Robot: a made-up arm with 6 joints. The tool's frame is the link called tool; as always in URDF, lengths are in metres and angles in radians. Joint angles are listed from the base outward.
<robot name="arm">
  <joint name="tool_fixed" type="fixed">
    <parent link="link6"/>
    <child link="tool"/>
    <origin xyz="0.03 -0.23 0.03" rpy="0 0 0"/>
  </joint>
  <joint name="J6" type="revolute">
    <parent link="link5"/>
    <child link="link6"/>
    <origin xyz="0.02 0.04 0.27" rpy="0 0 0"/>
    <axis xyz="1 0 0"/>
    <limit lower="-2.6" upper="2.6"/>
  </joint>
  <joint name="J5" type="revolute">
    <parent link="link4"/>
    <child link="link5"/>
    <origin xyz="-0.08 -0.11 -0.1" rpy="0 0 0"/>
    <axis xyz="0 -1 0"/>
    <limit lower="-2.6" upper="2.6"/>
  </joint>
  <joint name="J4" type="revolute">
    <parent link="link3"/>
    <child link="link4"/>
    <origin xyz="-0.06 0.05 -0.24" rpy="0 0 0"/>
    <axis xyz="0 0 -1"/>
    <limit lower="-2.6" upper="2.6"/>
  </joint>
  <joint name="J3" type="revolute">
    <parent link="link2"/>
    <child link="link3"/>
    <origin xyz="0.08 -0.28 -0.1" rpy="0 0 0"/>
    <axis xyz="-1 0 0"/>
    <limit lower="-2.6" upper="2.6"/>
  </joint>
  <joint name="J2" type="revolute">
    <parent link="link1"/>
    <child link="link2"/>
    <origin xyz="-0.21 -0.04 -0.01" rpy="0 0 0"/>
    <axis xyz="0 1 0"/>
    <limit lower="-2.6" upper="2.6"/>
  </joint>
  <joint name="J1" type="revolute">
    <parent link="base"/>
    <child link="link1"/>
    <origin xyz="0 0 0.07" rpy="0 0 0"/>
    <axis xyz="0 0 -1"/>
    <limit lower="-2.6" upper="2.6"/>
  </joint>
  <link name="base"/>
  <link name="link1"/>
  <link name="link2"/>
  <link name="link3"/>
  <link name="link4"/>
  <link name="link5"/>
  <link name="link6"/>
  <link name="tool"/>
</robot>
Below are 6 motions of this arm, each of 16 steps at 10 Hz.
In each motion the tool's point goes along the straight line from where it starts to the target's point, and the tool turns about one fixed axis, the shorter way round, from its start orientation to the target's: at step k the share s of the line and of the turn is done. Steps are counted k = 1, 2, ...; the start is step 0. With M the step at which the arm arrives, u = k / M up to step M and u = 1 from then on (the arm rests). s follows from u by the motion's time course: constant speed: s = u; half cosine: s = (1 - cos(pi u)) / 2; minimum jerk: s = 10 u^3 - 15 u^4 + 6 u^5.
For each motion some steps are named. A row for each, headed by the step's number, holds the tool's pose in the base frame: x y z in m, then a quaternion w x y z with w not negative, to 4 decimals.
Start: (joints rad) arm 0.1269 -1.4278 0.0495 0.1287 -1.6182 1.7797
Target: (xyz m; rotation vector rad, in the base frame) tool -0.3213 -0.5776 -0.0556 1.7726 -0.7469 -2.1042
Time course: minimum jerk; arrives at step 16
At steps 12, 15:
12: -0.2645 -0.5558 -0.0539 0.1990 0.6588 -0.2395 -0.6848
15: -0.3201 -0.5771 -0.0556 0.1460 0.6162 -0.2588 -0.7294

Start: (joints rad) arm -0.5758 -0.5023 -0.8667 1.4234 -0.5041 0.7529
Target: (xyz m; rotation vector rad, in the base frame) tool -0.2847 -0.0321 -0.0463 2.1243 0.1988 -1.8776
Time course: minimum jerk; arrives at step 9
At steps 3, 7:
3: -0.1850 -0.2227 -0.2386 0.4689 0.7392 0.2877 -0.3884
7: -0.2751 -0.0505 -0.0649 0.1828 0.7465 0.0918 -0.6332

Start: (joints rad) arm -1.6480 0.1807 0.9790 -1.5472 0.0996 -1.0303
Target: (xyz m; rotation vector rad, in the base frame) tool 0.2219 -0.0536 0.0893 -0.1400 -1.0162 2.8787
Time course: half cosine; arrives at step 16
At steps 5, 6, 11, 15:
5: 0.2197 -0.0228 0.0471 0.1995 0.2793 0.3853 -0.8566
6: 0.2200 -0.0262 0.0518 0.1733 0.2545 0.3817 -0.8715
11: 0.2213 -0.0448 0.0772 0.0272 0.1144 0.3519 -0.9286
15: 0.2219 -0.0532 0.0888 0.0398 -0.0487 -0.3331 0.9408

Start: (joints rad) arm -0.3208 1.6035 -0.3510 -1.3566 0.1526 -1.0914
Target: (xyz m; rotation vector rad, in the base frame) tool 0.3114 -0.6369 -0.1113 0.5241 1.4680 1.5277
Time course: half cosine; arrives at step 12
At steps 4, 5, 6, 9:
4: 0.0400 -0.5279 -0.0909 0.6985 0.1385 0.3339 0.6176
5: 0.0836 -0.5454 -0.0942 0.6659 0.1520 0.3801 0.6237
6: 0.1304 -0.5642 -0.0977 0.6283 0.1659 0.4282 0.6280
9: 0.2584 -0.6156 -0.1073 0.5135 0.2004 0.5506 0.6269

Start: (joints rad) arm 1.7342 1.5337 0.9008 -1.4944 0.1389 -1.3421
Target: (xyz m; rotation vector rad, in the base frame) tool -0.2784 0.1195 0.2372 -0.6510 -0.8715 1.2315
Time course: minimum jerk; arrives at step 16
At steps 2, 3, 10, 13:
2: -0.1996 0.1942 -0.0388 0.9511 0.0702 0.0683 0.2929
3: -0.2022 0.1917 -0.0296 0.9493 0.0578 0.0523 0.3046
10: -0.2564 0.1404 0.1600 0.7986 -0.1965 -0.2708 0.5004
13: -0.2745 0.1232 0.2235 0.7040 -0.2742 -0.3685 0.5417

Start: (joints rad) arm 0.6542 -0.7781 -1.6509 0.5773 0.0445 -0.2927
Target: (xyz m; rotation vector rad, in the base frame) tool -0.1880 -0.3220 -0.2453 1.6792 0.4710 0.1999
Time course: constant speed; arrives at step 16
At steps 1, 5, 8, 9, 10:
1: -0.3129 -0.1838 -0.2477 0.7573 0.5797 -0.2442 -0.1752
5: -0.2796 -0.2206 -0.2471 0.7485 0.6422 -0.1258 -0.1072
8: -0.2546 -0.2483 -0.2466 0.7308 0.6795 -0.0349 -0.0545
9: -0.2463 -0.2575 -0.2464 0.7228 0.6901 -0.0045 -0.0367
10: -0.2380 -0.2667 -0.2463 0.7138 0.6997 0.0260 -0.0189

